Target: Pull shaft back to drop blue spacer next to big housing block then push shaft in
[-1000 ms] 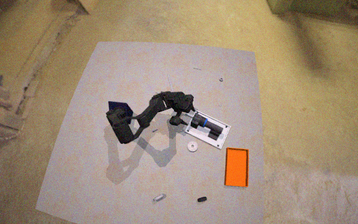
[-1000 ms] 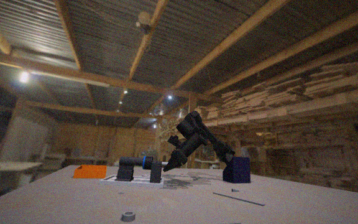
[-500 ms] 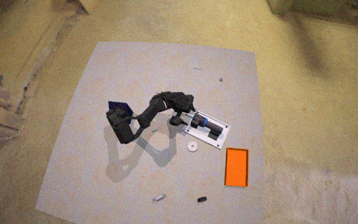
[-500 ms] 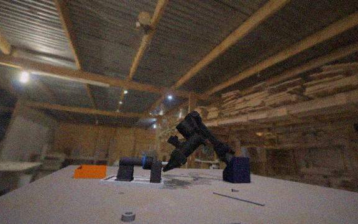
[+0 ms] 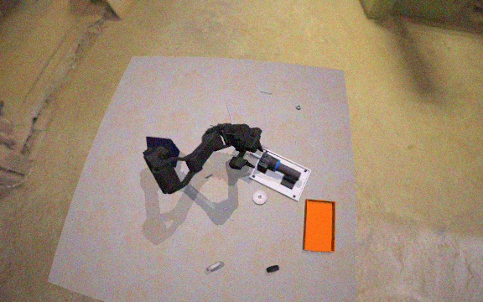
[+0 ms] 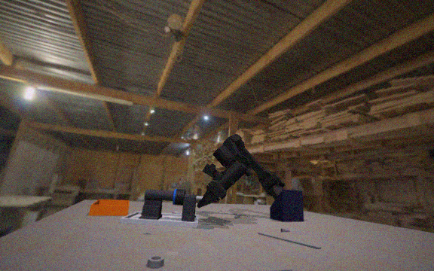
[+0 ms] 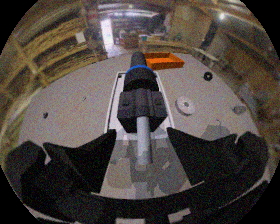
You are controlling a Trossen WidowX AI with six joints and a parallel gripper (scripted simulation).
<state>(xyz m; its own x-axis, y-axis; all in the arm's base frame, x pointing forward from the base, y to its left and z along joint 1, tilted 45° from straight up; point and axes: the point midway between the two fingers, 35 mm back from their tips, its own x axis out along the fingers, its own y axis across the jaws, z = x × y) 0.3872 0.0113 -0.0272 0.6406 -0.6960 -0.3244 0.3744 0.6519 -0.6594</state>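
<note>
Right now the shaft is 5 cm ahead of my gripper tip, 2 cm to the right of it and 2 cm above it. The rest, counted from my gripper tip: blue spacer (8 cm ahead, 3 cm to the right, 2 cm above); then grey cylinder (44 cm to the right, 13 cm behind, 2 cm below); then orange tray (27 cm ahead, 24 cm to the right, 5 cm below).
</note>
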